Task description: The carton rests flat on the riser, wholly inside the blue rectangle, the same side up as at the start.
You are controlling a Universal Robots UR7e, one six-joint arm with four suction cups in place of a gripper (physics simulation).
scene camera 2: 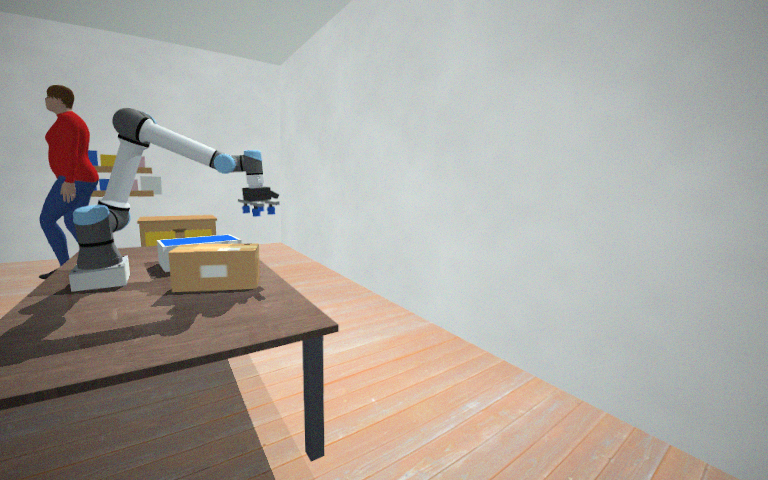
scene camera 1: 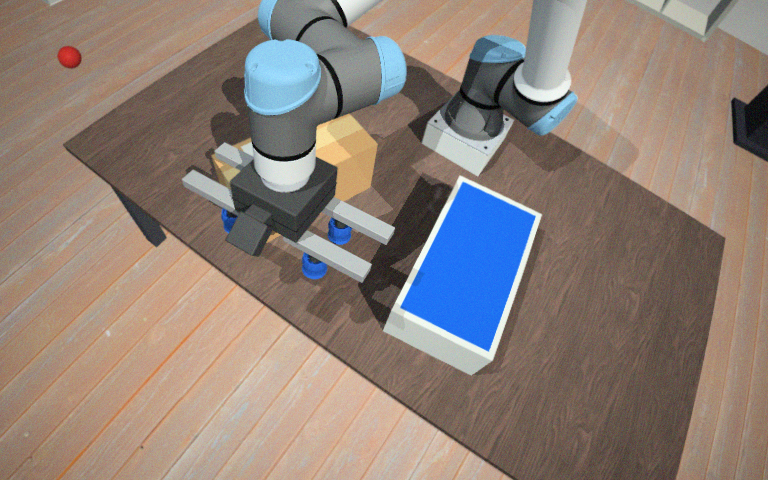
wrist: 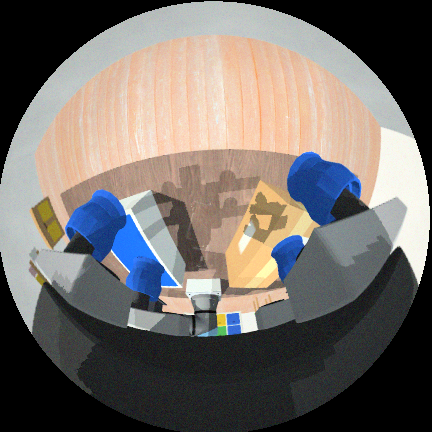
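Where they show: hand, tool point: (scene camera 2: 258,213) (wrist: 208,235); arm's base, link origin: (scene camera 2: 100,263) (scene camera 1: 472,121) (wrist: 204,297).
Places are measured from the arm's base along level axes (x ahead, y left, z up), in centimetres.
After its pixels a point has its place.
Observation:
The brown carton (scene camera 1: 351,161) @(x 34.6, y -17.1, z 6.0 cm) (scene camera 2: 186,274) @(x 27.2, y -30.7, z -1.1 cm) (wrist: 255,270) @(x 36.3, y -22.3, z 7.7 cm) stands on the table beside the riser; in scene camera 1 the arm and gripper hide much of it. A white label shows on its side in scene camera 2. The white riser (scene camera 1: 436,348) @(x 58.7, y 16.1, z -2.9 cm) (scene camera 2: 164,257) @(x 23.5, y 4.3, z -1.0 cm) (wrist: 167,240) @(x 41.2, y 4.8, z -4.6 cm) has the bare blue rectangle (scene camera 1: 470,266) @(x 43.1, y 14.7, z 4.1 cm) (scene camera 2: 203,240) @(x 42.0, y 12.0, z 4.1 cm) (wrist: 137,250) @(x 45.7, y 11.1, z 4.1 cm) on top. My gripper (scene camera 1: 283,237) @(x 61.9, y -13.5, z 19.5 cm) (scene camera 2: 258,210) (wrist: 214,235) @(x 61.9, y -13.5, z 19.5 cm) hangs above the table, higher than the carton top and apart from it. Its four blue cups point down and hold nothing.
The arm's white base block (scene camera 1: 455,147) @(x 8.8, y -0.7, z -2.8 cm) (scene camera 2: 99,276) @(x -0.5, y -9.0, z -3.1 cm) (wrist: 203,286) @(x 8.7, y -1.4, z -3.0 cm) stands on the table (scene camera 1: 611,316) @(x 29.8, y 50.8, z -7.9 cm) (scene camera 2: 271,316) @(x 44.6, y -70.6, z -7.9 cm) behind the carton and riser. A person in a red top (scene camera 2: 70,147) stands beyond the arm. A red ball (scene camera 1: 69,57) shows past the table. A wooden cabinet (scene camera 2: 178,220) is at the wall.

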